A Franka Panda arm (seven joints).
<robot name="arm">
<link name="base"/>
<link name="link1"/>
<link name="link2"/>
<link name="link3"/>
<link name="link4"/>
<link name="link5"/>
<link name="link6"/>
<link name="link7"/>
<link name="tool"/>
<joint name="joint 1" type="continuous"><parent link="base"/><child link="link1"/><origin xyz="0.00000 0.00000 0.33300" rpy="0.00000 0.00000 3.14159"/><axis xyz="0 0 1"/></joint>
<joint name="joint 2" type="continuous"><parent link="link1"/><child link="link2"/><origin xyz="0.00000 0.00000 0.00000" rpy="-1.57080 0.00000 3.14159"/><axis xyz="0 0 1"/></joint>
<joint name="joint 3" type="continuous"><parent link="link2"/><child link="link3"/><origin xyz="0.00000 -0.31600 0.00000" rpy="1.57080 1.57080 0.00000"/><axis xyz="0 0 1"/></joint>
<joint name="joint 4" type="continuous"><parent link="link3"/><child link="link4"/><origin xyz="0.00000 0.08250 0.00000" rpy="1.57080 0.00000 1.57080"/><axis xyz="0 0 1"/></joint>
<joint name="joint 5" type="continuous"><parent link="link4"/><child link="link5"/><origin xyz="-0.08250 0.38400 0.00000" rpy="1.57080 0.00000 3.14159"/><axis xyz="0 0 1"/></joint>
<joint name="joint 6" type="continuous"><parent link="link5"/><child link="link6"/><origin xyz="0.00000 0.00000 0.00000" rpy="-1.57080 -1.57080 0.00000"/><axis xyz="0 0 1"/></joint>
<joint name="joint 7" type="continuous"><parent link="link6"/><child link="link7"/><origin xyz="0.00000 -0.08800 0.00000" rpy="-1.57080 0.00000 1.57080"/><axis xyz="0 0 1"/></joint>
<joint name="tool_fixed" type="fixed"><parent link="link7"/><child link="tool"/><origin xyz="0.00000 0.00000 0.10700" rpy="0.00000 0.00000 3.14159"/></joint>
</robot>
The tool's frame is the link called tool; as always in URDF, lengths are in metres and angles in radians. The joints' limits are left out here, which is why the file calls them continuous.
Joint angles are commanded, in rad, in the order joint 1, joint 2, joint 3, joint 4, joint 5, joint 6, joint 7. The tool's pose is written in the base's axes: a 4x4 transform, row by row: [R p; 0 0 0 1], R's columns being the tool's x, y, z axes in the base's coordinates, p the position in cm. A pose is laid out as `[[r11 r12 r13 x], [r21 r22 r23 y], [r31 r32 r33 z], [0 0 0 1]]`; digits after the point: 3 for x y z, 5 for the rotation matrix.
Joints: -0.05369, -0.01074, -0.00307, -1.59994, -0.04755, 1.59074, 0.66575
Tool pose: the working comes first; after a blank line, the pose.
Where each joint sits with the arm in this pose, in the base's axes (m; each line is computed from the numbers above, not from the rounded line before):
joint 1: 0.0000 0.0000 0.3330
joint 2: 0.0000 0.0000 0.3330
joint 3: -0.0034 0.0002 0.6490
joint 4: 0.0790 -0.0045 0.6499
joint 5: 0.4638 -0.0264 0.7253
joint 6: 0.4638 -0.0264 0.7253
joint 7: 0.5517 -0.0313 0.7254
the tool: 0.5515 -0.0364 0.6185

[[0.75077 -0.66056 -0.00113 55.155], [-0.65986 -0.74989 -0.04750 -3.636], [0.03053 0.03641 -0.99887 61.854], [0 0 0 1]]
